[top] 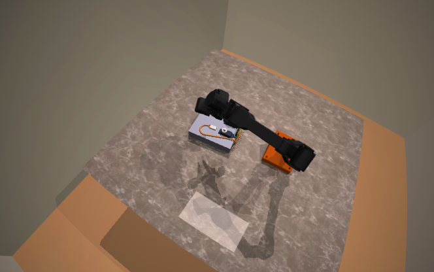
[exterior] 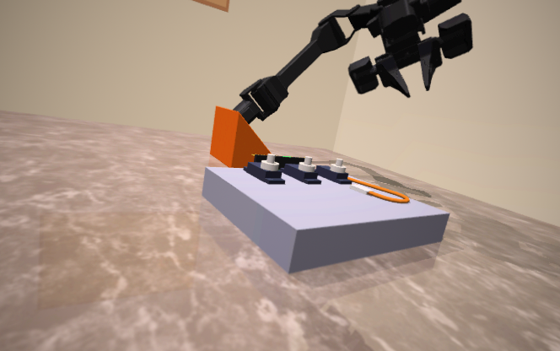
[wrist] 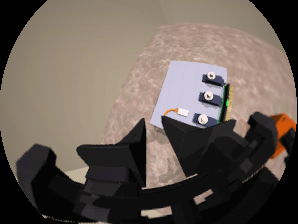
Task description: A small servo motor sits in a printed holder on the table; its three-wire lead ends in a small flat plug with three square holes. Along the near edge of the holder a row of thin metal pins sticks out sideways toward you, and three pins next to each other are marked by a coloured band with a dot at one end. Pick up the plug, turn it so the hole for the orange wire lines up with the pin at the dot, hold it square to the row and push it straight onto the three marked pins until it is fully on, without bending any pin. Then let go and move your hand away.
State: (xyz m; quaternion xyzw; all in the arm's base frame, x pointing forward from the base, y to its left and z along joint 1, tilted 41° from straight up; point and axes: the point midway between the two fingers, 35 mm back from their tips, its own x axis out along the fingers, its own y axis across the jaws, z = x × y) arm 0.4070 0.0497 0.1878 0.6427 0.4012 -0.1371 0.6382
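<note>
My gripper tip is now 13 cm past the green band, 14 cm to the left of it and 14 cm above it. Round my gripper tip: grey printed holder (2 cm ahead, 11 cm to the right, 19 cm below).
</note>
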